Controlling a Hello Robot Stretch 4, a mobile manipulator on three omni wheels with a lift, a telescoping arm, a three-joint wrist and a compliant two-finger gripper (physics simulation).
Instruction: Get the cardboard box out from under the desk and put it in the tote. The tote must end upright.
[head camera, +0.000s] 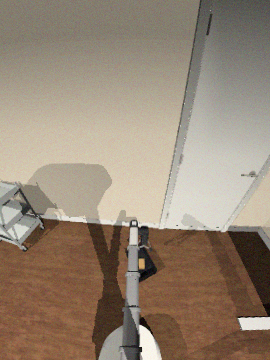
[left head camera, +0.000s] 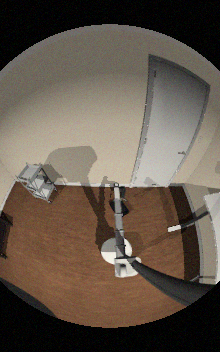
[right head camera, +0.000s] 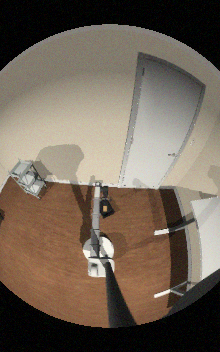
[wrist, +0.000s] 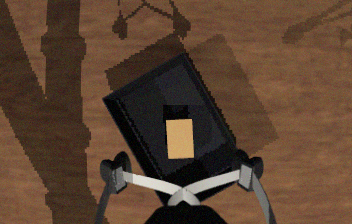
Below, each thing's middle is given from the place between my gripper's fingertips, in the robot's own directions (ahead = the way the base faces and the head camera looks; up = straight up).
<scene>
I see the dark tote (wrist: 172, 90) 10 mm to the left of my hand and 260 mm below it. Round my hand: tan cardboard box (wrist: 179, 131) (10 mm behind, 290 mm below).
</scene>
